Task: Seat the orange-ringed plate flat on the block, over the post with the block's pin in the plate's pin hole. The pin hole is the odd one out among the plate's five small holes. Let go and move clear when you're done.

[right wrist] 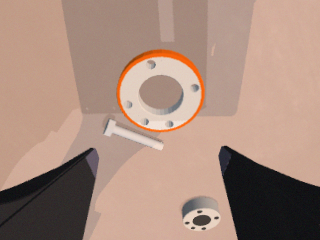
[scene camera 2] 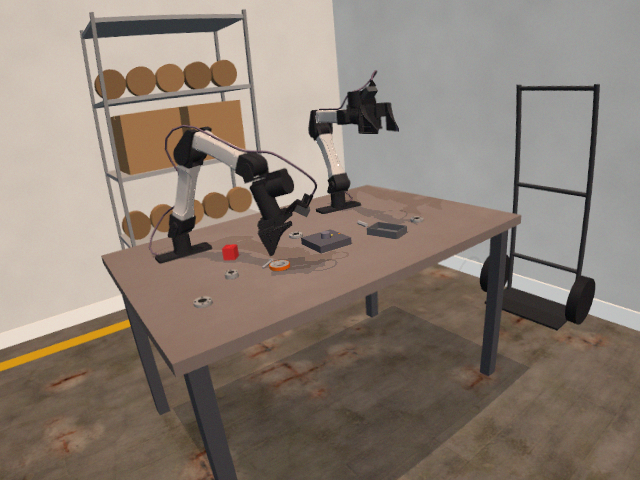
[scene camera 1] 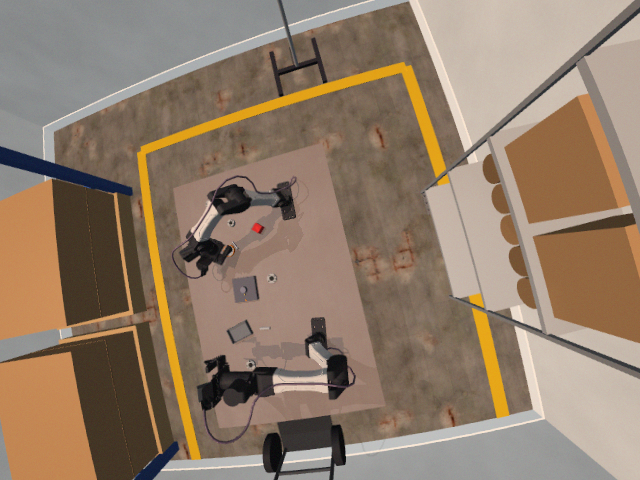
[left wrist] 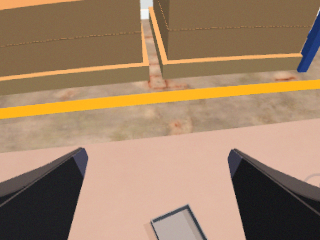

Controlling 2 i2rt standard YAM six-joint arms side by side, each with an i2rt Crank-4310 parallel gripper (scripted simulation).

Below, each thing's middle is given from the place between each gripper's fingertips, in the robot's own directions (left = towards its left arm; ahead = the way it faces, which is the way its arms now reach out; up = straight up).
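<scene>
The dark block [scene camera 2: 328, 240] is sitting 26 cm to the left of my right hand [scene camera 2: 272, 250], 4 cm behind it and 4 cm below it. As for my left hand [scene camera 2: 388, 130], that's 23 cm to the left of the block, 5 cm past it and 34 cm above it. Going by its middle, the dark block is nearer to my right hand than to my left hand.
</scene>
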